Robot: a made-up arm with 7 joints.
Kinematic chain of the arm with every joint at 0, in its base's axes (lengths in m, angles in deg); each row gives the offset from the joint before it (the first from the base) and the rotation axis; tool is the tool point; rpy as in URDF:
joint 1: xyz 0 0 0 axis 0.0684 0.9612 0.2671
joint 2: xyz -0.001 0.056 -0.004 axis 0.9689 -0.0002 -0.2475
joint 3: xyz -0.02 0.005 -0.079 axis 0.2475 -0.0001 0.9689
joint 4: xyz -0.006 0 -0.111 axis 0.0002 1 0
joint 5: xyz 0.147 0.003 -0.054 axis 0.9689 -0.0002 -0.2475
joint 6: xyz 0.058 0 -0.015 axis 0.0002 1 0
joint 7: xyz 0.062 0 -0.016 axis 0.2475 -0.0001 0.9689
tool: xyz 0 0 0 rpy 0 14.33 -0.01
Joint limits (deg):
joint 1: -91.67..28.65
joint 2: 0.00..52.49
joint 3: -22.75..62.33
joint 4: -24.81..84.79
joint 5: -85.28..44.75
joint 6: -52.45..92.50
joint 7: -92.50..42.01
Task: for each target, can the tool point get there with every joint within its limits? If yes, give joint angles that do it. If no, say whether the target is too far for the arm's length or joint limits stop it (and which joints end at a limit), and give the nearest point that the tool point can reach.
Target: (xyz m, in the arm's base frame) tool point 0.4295 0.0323 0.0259
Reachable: yes | joints -66.16 21.72 -2.38 17.77 -34.01 20.59 -77.43
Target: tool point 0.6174 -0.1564 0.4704
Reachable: no: too far | nearest point 0.3840 -0.0495 0.1911 | short by 0.379 m
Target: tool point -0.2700 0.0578 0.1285
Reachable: no: joint limits stop it (at a limit: joint 1, joint 2, joint 3, joint 4, joint 6) | nearest point -0.0286 0.2238 0.1812 | short by 0.298 m
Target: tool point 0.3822 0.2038 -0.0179
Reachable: yes | joints -43.32 48.41 -0.28 17.72 -42.76 -16.29 3.22
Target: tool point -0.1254 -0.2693 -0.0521
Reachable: no: joint limits stop it (at a limit: joint 1, joint 2, joint 3, joint 4, joint 5, joint 6) | nearest point 0.1255 -0.1597 0.1200 | short by 0.323 m
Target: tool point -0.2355 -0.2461 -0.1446
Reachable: no: joint limits stop it (at a limit: joint 1, joint 2, joint 3, joint 4, joint 5, joint 6) | nearest point -0.2755 -0.0167 -0.3012 | short by 0.281 m
